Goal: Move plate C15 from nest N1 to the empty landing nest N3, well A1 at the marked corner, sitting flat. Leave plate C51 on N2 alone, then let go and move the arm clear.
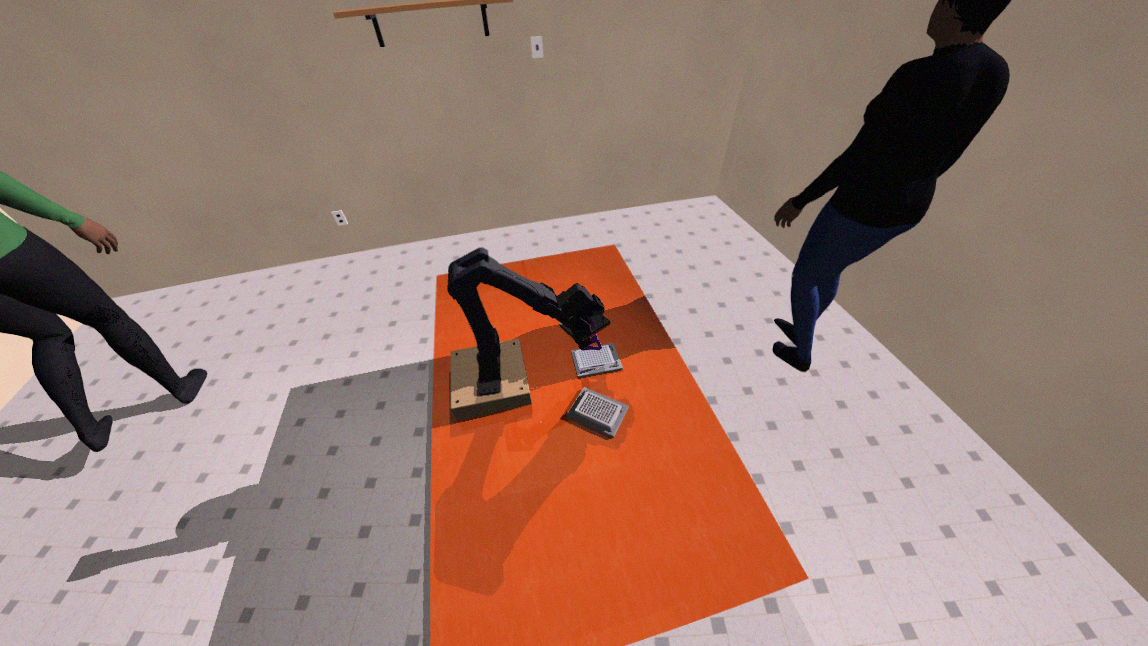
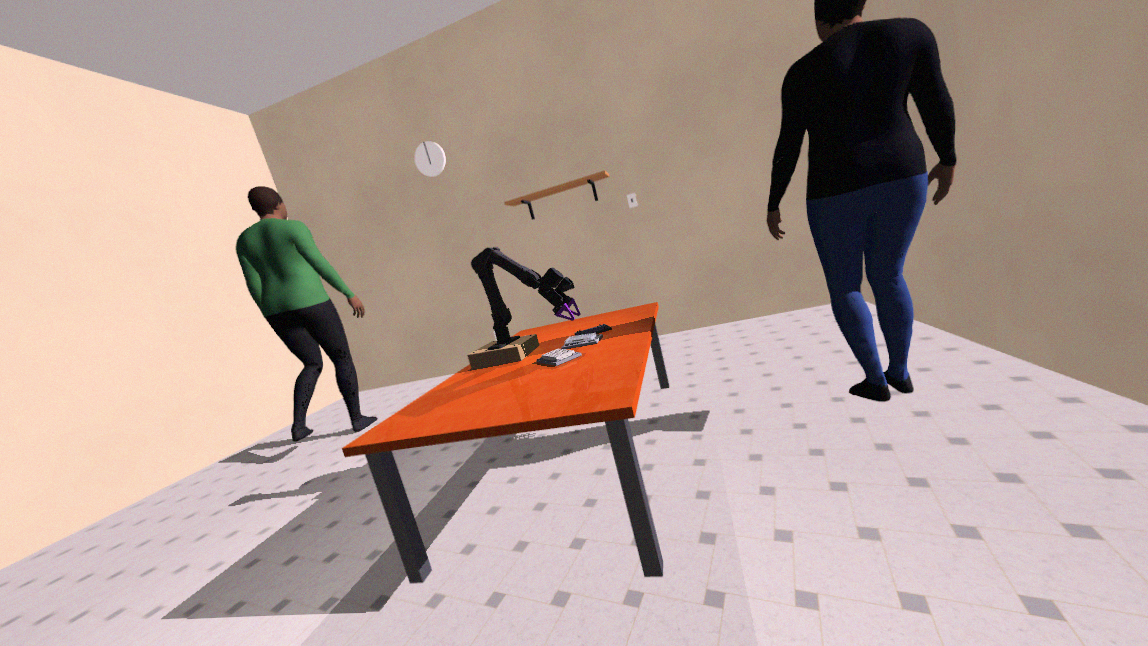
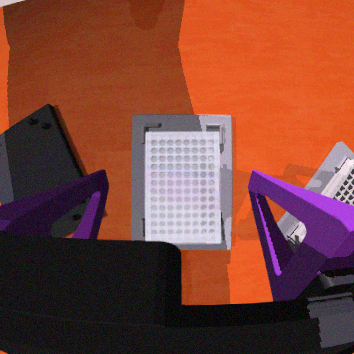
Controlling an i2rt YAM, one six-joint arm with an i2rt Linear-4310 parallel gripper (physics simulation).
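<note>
A clear 96-well plate point(image 1: 595, 358) point(image 2: 582, 339) point(image 3: 182, 187), apparently C15, lies in the middle grey nest point(image 3: 138, 200). It looks flat and straight between the corner brackets; no labels or A1 mark are readable. My gripper point(image 1: 594, 343) point(image 2: 568, 314) point(image 3: 178, 177) is open above it, its purple fingers apart from both long sides. A white plate with dark wells point(image 1: 598, 408) point(image 2: 557, 355) point(image 3: 348, 185), apparently C51, sits on another grey nest point(image 3: 341, 150). A dark nest point(image 2: 594, 329) point(image 3: 35, 155) shows no plate on its visible part; my finger hides some of it.
The arm's base stands on a tan block point(image 1: 469, 399) point(image 2: 489, 356) at the edge of the orange table point(image 1: 642, 514) point(image 2: 513, 397). A person in black point(image 1: 923, 136) point(image 2: 863, 104) and a person in green point(image 2: 276, 261) stand on the floor around the table.
</note>
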